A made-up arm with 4 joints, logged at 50 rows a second.
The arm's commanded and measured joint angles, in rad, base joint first. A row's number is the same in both.
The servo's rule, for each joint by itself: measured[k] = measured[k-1] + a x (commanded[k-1-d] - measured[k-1]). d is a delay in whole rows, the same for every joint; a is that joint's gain. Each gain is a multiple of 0.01, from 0.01 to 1. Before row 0 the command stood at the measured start. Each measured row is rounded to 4 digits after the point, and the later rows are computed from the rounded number. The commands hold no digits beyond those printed.
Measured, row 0:
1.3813 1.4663 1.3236 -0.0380
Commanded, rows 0 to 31:
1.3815 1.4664 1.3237 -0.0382
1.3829 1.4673 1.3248 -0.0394
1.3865 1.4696 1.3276 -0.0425
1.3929 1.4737 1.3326 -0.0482
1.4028 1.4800 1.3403 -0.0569
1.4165 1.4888 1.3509 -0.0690
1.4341 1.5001 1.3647 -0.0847
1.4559 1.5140 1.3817 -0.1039
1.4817 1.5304 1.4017 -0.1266
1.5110 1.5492 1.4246 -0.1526
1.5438 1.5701 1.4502 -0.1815
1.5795 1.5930 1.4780 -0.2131
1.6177 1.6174 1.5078 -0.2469
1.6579 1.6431 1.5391 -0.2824
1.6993 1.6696 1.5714 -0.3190
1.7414 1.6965 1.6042 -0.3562
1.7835 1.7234 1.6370 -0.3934
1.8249 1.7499 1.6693 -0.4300
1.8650 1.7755 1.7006 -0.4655
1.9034 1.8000 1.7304 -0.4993
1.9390 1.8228 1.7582 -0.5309
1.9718 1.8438 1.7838 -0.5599
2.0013 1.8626 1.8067 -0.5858
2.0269 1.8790 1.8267 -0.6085
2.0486 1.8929 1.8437 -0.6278
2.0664 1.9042 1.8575 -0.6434
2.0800 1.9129 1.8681 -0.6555
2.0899 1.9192 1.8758 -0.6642
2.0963 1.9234 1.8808 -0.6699
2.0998 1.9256 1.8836 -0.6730
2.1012 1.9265 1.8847 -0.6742
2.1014 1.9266 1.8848 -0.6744
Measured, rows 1 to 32:
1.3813 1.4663 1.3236 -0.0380
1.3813 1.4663 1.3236 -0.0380
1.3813 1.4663 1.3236 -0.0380
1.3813 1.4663 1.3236 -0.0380
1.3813 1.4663 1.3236 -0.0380
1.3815 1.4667 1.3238 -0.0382
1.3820 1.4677 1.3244 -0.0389
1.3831 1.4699 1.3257 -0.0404
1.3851 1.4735 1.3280 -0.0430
1.3882 1.4790 1.3317 -0.0472
1.3928 1.4866 1.3370 -0.0532
1.3991 1.4965 1.3442 -0.0613
1.4074 1.5087 1.3534 -0.0717
1.4178 1.5233 1.3648 -0.0846
1.4304 1.5401 1.3785 -0.1001
1.4453 1.5591 1.3944 -0.1182
1.4625 1.5801 1.4125 -0.1388
1.4820 1.6028 1.4328 -0.1618
1.5037 1.6268 1.4550 -0.1870
1.5275 1.6519 1.4789 -0.2141
1.5531 1.6776 1.5042 -0.2428
1.5803 1.7036 1.5306 -0.2728
1.6088 1.7295 1.5578 -0.3036
1.6383 1.7549 1.5854 -0.3349
1.6684 1.7793 1.6130 -0.3663
1.6987 1.8025 1.6403 -0.3973
1.7290 1.8241 1.6669 -0.4275
1.7588 1.8439 1.6925 -0.4565
1.7878 1.8615 1.7167 -0.4839
1.8157 1.8769 1.7392 -0.5094
1.8421 1.8899 1.7598 -0.5328
1.8669 1.9004 1.7784 -0.5538
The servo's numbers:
d 4
a 0.10 0.36 0.16 0.16

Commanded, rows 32 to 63:
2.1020 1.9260 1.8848 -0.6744
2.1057 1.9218 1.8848 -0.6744
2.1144 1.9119 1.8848 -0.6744
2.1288 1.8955 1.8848 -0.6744
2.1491 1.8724 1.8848 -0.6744
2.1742 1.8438 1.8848 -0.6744
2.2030 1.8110 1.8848 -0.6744
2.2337 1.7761 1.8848 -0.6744
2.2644 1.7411 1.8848 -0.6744
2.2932 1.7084 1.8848 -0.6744
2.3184 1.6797 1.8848 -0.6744
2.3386 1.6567 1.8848 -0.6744
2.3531 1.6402 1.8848 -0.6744
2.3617 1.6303 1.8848 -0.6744
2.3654 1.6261 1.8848 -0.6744
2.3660 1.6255 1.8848 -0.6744
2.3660 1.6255 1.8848 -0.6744
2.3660 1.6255 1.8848 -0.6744
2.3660 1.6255 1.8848 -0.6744
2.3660 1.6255 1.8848 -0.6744
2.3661 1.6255 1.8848 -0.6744
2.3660 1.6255 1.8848 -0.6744
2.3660 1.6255 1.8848 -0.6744
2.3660 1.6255 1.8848 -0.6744
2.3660 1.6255 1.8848 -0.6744
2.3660 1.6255 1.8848 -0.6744
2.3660 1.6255 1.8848 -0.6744
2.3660 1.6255 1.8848 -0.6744
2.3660 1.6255 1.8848 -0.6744
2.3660 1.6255 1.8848 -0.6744
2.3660 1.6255 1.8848 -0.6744
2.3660 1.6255 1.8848 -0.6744
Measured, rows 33 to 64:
1.8898 1.9087 1.7948 -0.5724
1.9108 1.9148 1.8090 -0.5885
1.9298 1.9190 1.8211 -0.6022
1.9470 1.9217 1.8313 -0.6138
1.9625 1.9232 1.8399 -0.6235
1.9768 1.9227 1.8471 -0.6316
1.9906 1.9188 1.8531 -0.6384
2.0044 1.9104 1.8582 -0.6442
2.0189 1.8967 1.8625 -0.6490
2.0344 1.8777 1.8661 -0.6531
2.0513 1.8537 1.8691 -0.6565
2.0695 1.8258 1.8716 -0.6594
2.0890 1.7953 1.8737 -0.6618
2.1094 1.7640 1.8755 -0.6638
2.1303 1.7337 1.8770 -0.6655
2.1511 1.7060 1.8782 -0.6669
2.1713 1.6823 1.8793 -0.6681
2.1903 1.6636 1.8802 -0.6691
2.2078 1.6501 1.8809 -0.6699
2.2236 1.6412 1.8815 -0.6706
2.2378 1.6355 1.8820 -0.6712
2.2506 1.6319 1.8824 -0.6717
2.2621 1.6296 1.8828 -0.6721
2.2725 1.6281 1.8831 -0.6725
2.2819 1.6272 1.8834 -0.6728
2.2903 1.6266 1.8836 -0.6731
2.2979 1.6262 1.8838 -0.6733
2.3047 1.6259 1.8840 -0.6735
2.3108 1.6258 1.8841 -0.6736
2.3163 1.6257 1.8842 -0.6737
2.3213 1.6256 1.8843 -0.6738
2.3258 1.6256 1.8844 -0.6739

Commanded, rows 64 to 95:
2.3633 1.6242 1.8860 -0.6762
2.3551 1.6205 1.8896 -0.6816
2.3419 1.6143 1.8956 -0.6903
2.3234 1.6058 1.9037 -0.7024
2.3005 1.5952 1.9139 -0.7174
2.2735 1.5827 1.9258 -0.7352
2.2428 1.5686 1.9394 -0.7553
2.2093 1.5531 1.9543 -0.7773
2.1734 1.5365 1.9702 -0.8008
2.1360 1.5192 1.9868 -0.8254
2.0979 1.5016 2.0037 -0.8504
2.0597 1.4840 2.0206 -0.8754
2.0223 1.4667 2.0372 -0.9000
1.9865 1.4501 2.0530 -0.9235
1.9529 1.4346 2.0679 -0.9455
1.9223 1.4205 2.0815 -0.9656
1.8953 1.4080 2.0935 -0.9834
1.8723 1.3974 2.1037 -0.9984
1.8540 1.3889 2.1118 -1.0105
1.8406 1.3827 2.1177 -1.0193
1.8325 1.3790 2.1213 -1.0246
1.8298 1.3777 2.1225 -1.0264
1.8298 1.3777 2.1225 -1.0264
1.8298 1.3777 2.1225 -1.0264
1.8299 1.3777 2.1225 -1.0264
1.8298 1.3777 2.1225 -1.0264
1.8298 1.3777 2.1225 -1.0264
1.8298 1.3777 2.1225 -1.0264
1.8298 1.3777 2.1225 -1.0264
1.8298 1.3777 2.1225 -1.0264
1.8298 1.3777 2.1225 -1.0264
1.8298 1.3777 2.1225 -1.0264
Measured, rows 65 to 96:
2.3298 1.6256 1.8845 -0.6740
2.3334 1.6256 1.8845 -0.6741
2.3367 1.6256 1.8845 -0.6741
2.3396 1.6256 1.8845 -0.6741
2.3420 1.6251 1.8847 -0.6744
2.3433 1.6234 1.8855 -0.6756
2.3432 1.6201 1.8871 -0.6780
2.3412 1.6150 1.8898 -0.6819
2.3371 1.6079 1.8937 -0.6876
2.3307 1.5988 1.8988 -0.6952
2.3219 1.5879 1.9053 -0.7048
2.3106 1.5754 1.9131 -0.7164
2.2969 1.5614 1.9222 -0.7299
2.2808 1.5462 1.9325 -0.7452
2.2625 1.5301 1.9439 -0.7620
2.2422 1.5135 1.9562 -0.7801
2.2202 1.4967 1.9692 -0.7993
2.1968 1.4799 1.9826 -0.8192
2.1724 1.4636 1.9962 -0.8394
2.1474 1.4481 2.0098 -0.8596
2.1222 1.4337 2.0232 -0.8794
2.0972 1.4206 2.0361 -0.8984
2.0729 1.4092 2.0482 -0.9163
2.0497 1.3997 2.0593 -0.9328
2.0280 1.3922 2.0692 -0.9475
2.0082 1.3870 2.0777 -0.9601
1.9904 1.3837 2.0849 -0.9707
1.9743 1.3815 2.0909 -0.9796
1.9599 1.3801 2.0960 -0.9871
1.9469 1.3792 2.1002 -0.9934
1.9352 1.3787 2.1038 -0.9987
1.9247 1.3783 2.1068 -1.0031

